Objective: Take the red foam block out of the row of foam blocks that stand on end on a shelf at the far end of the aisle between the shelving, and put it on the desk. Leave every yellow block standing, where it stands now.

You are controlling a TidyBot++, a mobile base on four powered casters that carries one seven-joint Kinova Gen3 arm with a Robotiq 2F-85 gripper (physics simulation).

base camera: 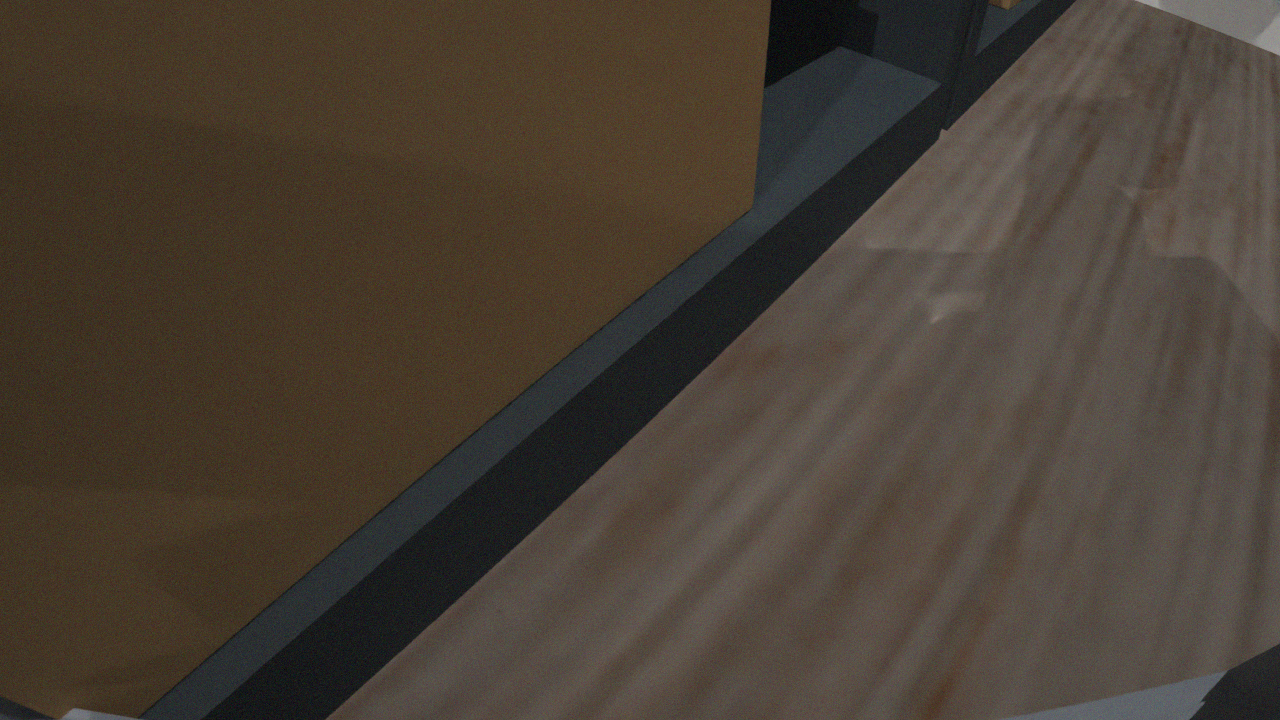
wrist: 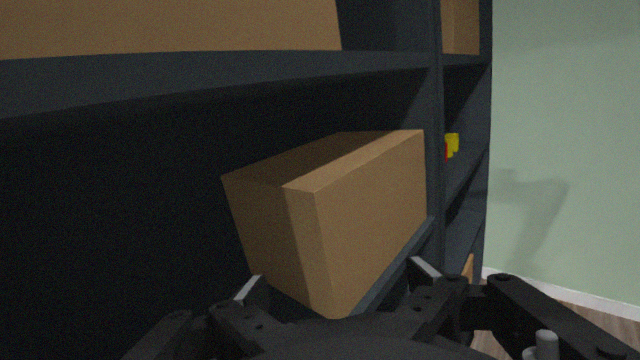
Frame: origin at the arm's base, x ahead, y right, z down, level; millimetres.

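Seen in the pictures: gripper, fingertip midpoint: (wrist: 337,282).
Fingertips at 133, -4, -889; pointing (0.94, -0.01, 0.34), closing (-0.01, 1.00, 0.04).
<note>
A point is followed by its place in that frame, as x, y, z.
In the wrist view, a thin strip of the red foam block (wrist: 446,152) @[1155, 569, -643] shows just past the upright post of the shelving. A yellow block (wrist: 452,144) @[1232, 638, -655] stands beside it on the far bay's middle shelf; the post hides the rest of the row. My gripper (wrist: 337,282) @[133, -4, -889] is open, with its fingertips spread at the bottom of the wrist view. It is in front of a nearer shelf bay, well short of the blocks. The desk does not show in either view.
A large cardboard box (wrist: 372,220) @[461, 73, -742] stands on the nearer shelf, in front of my gripper. The shelving's upright post (wrist: 436,165) @[694, 310, -752] divides the bays. A green wall (wrist: 565,125) @[1193, 1209, -670] rises beyond. In the base view, a big box (base camera: 384,268) @[294, -78, 208] sits on the bottom shelf, left of the wooden floor (base camera: 805,501) @[307, 101, 397].
</note>
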